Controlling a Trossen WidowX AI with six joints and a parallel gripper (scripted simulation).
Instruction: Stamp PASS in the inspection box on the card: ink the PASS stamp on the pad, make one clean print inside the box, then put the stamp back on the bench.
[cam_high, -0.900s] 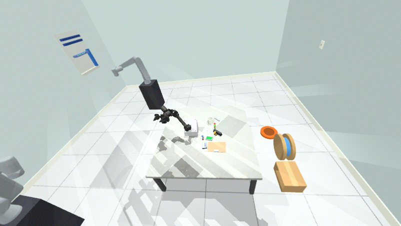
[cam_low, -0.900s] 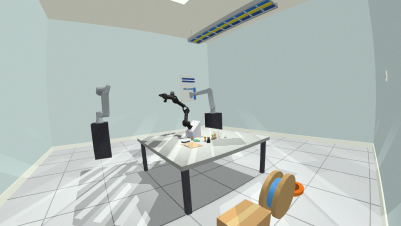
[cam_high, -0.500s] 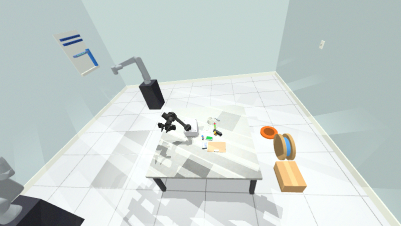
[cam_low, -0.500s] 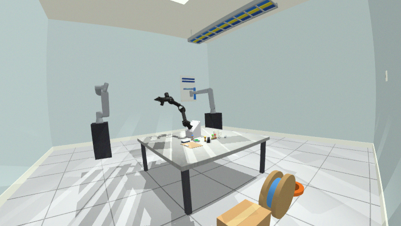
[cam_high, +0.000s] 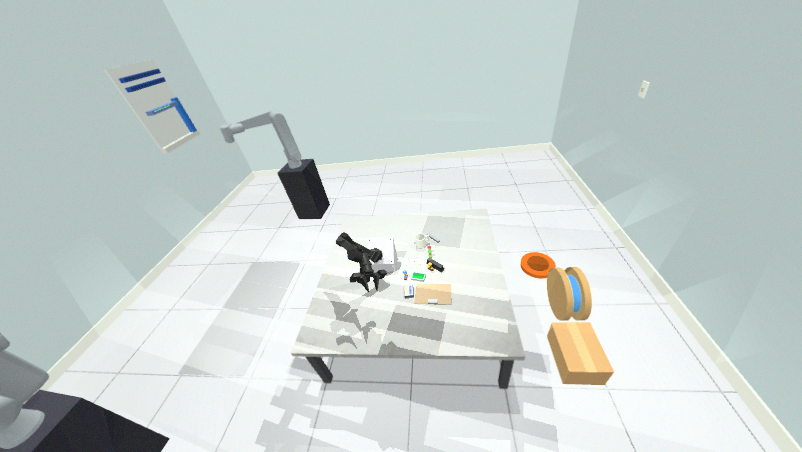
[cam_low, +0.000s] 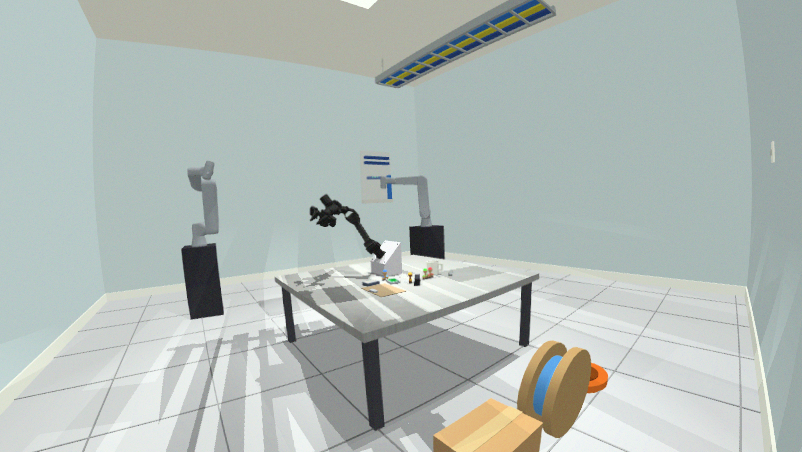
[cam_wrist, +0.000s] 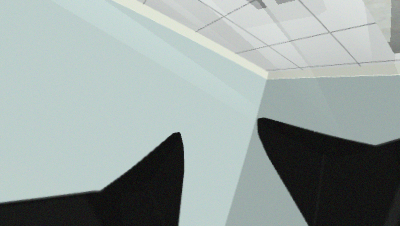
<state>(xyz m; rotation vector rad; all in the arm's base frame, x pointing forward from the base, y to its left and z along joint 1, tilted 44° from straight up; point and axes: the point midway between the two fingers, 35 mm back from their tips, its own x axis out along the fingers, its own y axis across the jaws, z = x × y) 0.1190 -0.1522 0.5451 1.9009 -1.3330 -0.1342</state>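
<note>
The green-knobbed stamp lies 200 mm ahead of my gripper tip, 640 mm to the left of it and 380 mm below it. Also, from my gripper tip: black block (240 mm ahead, 540 mm to the left, 380 mm below); yellow-knobbed stamp (210 mm ahead, 510 mm to the left, 380 mm below); green ink pad (140 mm ahead, 430 mm to the left, 390 mm below).
</note>
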